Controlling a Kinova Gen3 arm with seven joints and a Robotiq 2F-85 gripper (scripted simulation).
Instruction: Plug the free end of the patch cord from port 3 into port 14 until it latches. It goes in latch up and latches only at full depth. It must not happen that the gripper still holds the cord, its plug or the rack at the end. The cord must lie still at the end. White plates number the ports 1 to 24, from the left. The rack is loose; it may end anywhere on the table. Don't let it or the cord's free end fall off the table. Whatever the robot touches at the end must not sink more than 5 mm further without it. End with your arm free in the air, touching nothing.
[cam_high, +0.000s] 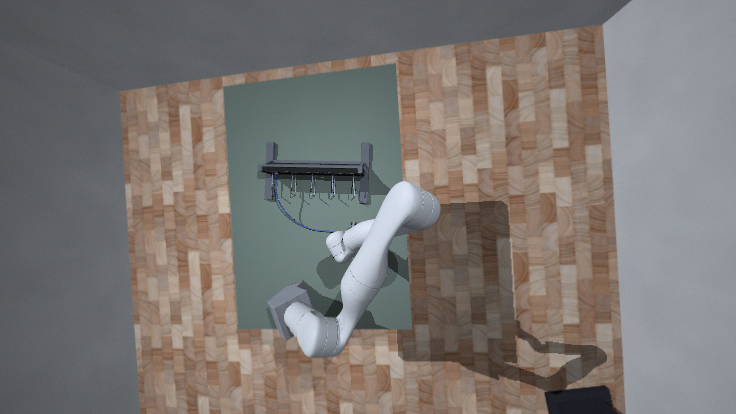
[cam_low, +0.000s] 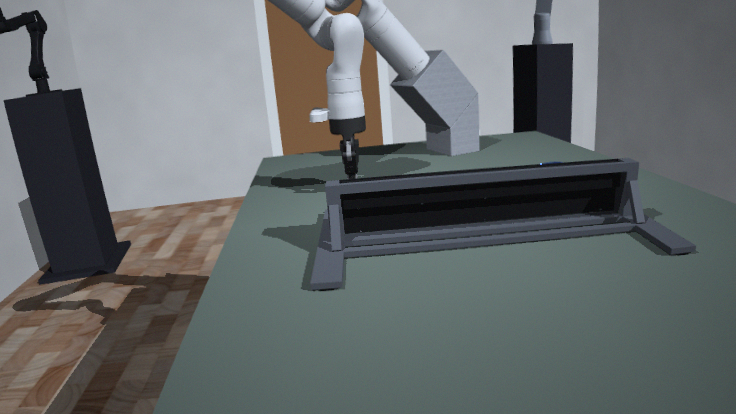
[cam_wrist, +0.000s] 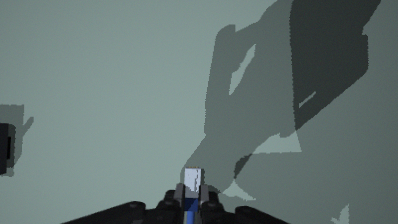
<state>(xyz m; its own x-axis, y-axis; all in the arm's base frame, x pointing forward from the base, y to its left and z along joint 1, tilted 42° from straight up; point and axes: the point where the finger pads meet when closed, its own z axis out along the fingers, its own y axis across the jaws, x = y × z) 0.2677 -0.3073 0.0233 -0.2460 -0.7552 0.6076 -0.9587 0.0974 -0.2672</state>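
Now: hand 1 cm to the left of the plug and 1 cm above it.
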